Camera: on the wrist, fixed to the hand. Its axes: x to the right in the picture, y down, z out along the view.
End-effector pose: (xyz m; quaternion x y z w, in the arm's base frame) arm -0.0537 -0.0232 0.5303 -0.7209 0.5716 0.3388 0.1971
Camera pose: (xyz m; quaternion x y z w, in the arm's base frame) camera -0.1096 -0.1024 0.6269 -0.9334 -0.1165 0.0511 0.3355
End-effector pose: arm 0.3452 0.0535 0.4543 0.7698 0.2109 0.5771 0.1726
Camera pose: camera 0.2494 -0.0272 0.5094 0.3397 0.7055 0.3257 0.5299
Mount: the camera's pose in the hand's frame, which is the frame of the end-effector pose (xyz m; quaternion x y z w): -0.0208 0.0848 -0.1054 -0.0108 0.0647 -0.7211 0.6897
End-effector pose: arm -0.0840 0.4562 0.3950 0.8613 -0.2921 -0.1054 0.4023
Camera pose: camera -0.0924 0.4921 0.5268 0.8071 0.4468 -0.3102 0.2297
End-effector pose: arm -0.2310 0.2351 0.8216 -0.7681 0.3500 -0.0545 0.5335
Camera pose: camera -0.3354 0.1494 0.7997 -0.7844 -0.2774 -0.4682 0.2977
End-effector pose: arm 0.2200 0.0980 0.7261 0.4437 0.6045 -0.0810 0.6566
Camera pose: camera 0.1931 0.2111 0.7983 -0.1317 0.7803 -0.4941 0.3601
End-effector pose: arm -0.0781 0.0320 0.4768 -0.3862 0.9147 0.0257 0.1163
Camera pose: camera -0.1448 0.0915 0.5804 -0.9289 0.3596 -0.0812 0.0354
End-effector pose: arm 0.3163 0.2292 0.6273 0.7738 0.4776 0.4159 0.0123
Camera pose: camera 0.3049 0.1277 0.7184 0.1623 0.8837 0.3332 0.2858
